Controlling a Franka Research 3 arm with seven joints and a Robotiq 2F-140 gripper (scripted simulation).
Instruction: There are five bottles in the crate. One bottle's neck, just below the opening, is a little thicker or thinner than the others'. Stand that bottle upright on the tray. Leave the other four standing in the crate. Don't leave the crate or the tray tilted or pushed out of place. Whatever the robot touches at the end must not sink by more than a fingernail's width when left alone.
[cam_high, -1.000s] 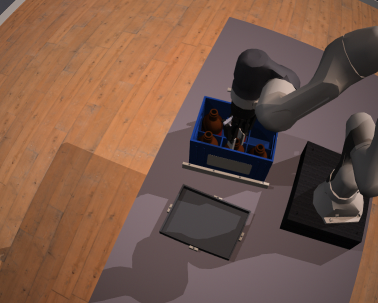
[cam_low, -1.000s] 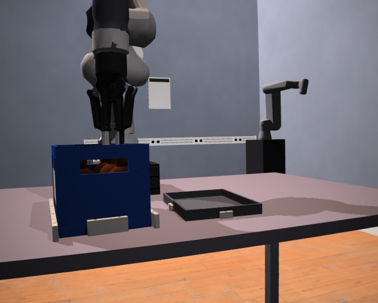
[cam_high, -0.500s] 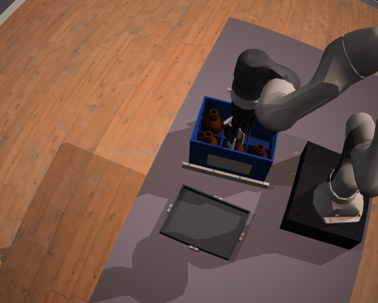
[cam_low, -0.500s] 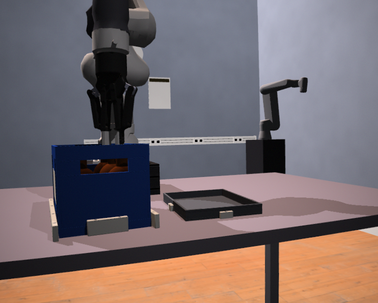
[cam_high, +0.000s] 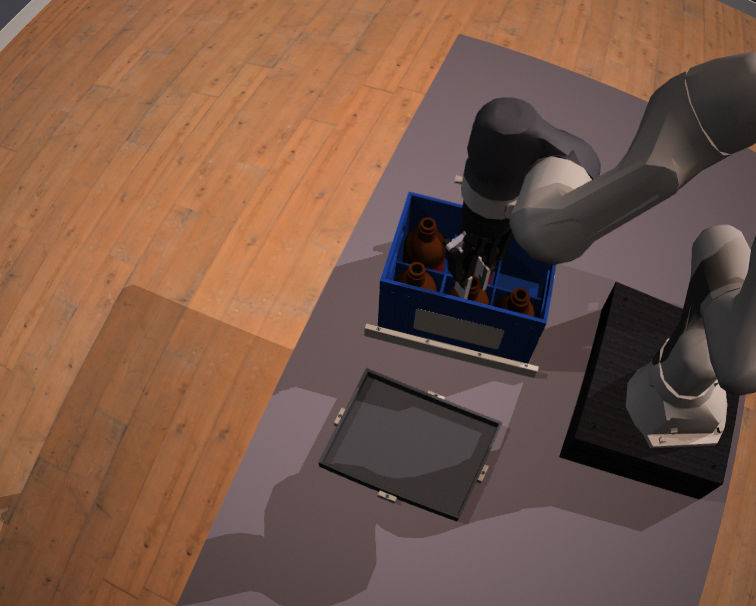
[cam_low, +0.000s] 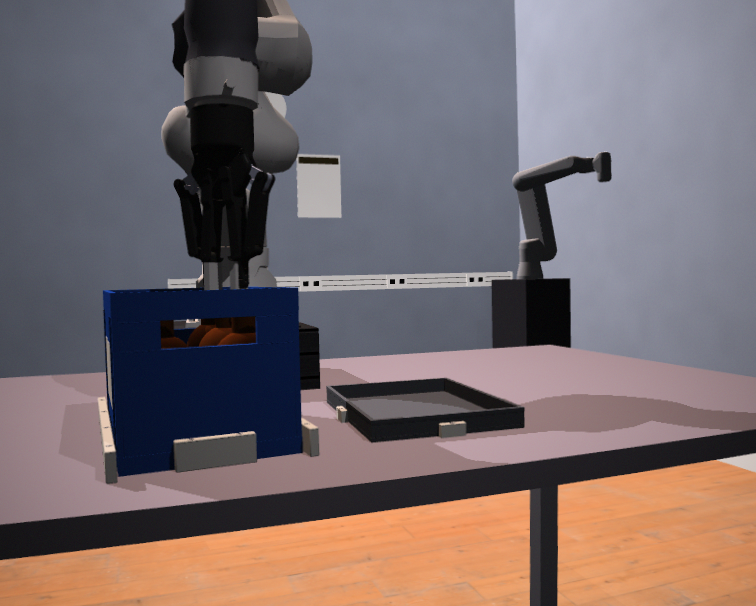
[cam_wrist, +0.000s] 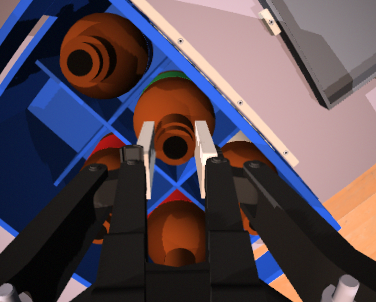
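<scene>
My hand is 5 cm to the left of the crate and 9 cm above it. Round my hand: bottle (8 cm behind, 9 cm below); dark tray (3 cm ahead, 24 cm to the left, 16 cm below).
</scene>
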